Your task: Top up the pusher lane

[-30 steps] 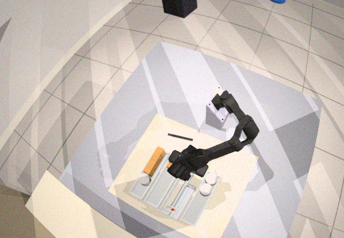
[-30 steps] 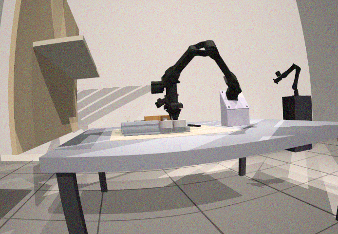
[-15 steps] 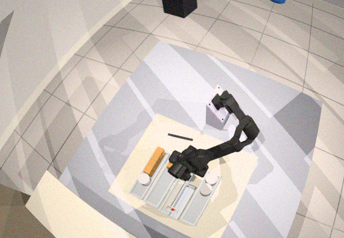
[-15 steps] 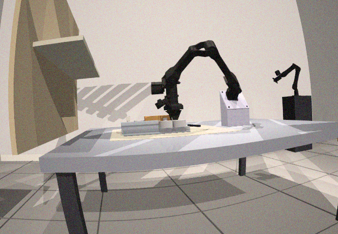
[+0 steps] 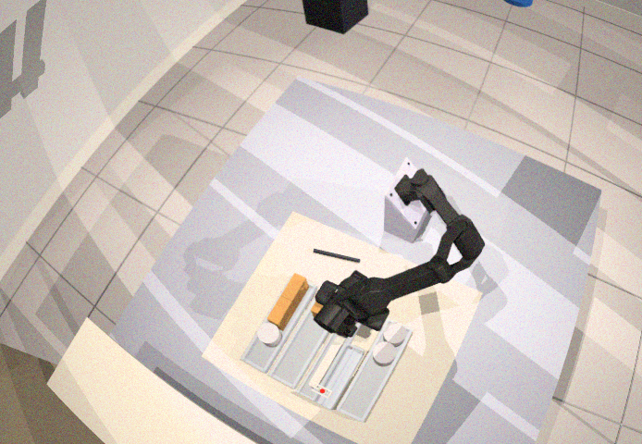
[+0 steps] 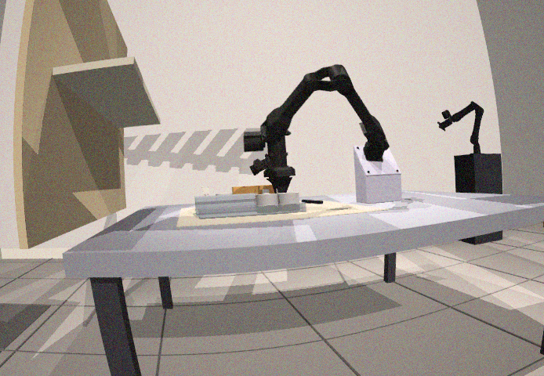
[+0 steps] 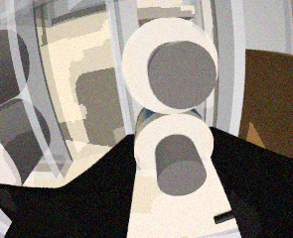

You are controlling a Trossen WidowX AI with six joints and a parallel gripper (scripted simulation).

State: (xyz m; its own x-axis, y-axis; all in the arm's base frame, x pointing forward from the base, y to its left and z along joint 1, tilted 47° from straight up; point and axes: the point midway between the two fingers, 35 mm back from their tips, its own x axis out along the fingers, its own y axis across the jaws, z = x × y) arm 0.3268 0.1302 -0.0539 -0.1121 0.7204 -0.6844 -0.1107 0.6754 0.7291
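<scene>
My gripper tip is now 140 mm short of the lane block, 40 mm to the right of it and 10 mm above it. Round my gripper tip: dark rod 150 mm to the right, 130 mm behind, 20 mm below; then red dot 220 mm ahead, 70 mm to the left, 40 mm above.
</scene>
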